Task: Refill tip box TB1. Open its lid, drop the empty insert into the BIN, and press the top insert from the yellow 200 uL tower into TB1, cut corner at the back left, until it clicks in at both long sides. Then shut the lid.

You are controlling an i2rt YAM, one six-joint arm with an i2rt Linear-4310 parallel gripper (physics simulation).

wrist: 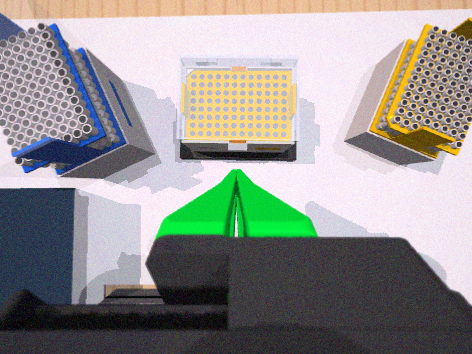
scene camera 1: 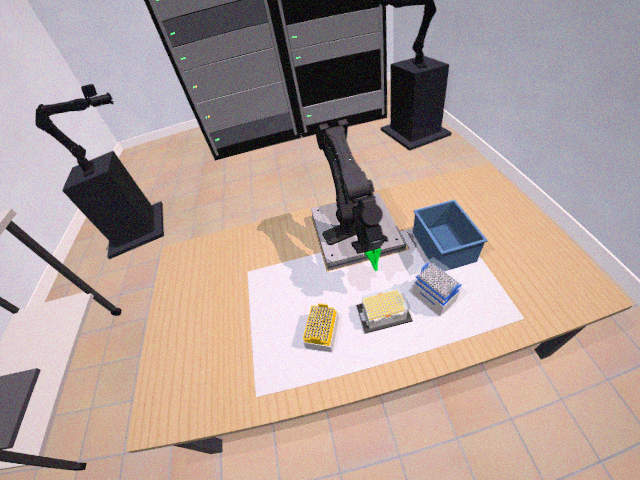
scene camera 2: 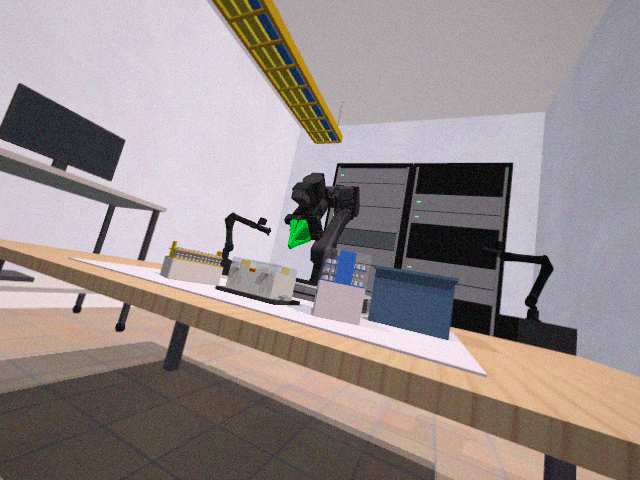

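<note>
Tip box TB1 [scene camera 1: 388,318] [scene camera 2: 245,281] [wrist: 210,148] stands on a dark base on the white mat. Its clear lid [wrist: 293,64] lies down over it. Through the lid shows a yellow insert [scene camera 1: 384,303] [wrist: 239,105] with grey holes; its cut corner is at the upper left in the wrist view. The yellow tower [scene camera 1: 320,325] [scene camera 2: 192,268] [wrist: 430,90] holds inserts full of tips. The blue BIN [scene camera 1: 448,235] [scene camera 2: 410,304] [wrist: 37,240] stands beside the arm's base; no insert shows in the visible part of its inside. My gripper [scene camera 1: 376,268] [scene camera 2: 291,246] [wrist: 236,177] is shut and empty, above the mat between the arm's base and TB1.
A blue tower [scene camera 1: 438,285] [scene camera 2: 338,299] [wrist: 47,95] with tips stands between TB1 and the BIN, opposite the yellow tower. The arm's metal base plate [scene camera 1: 321,227] is behind the white mat [scene camera 1: 289,369]. The wooden table [scene camera 1: 191,361] extends around the mat.
</note>
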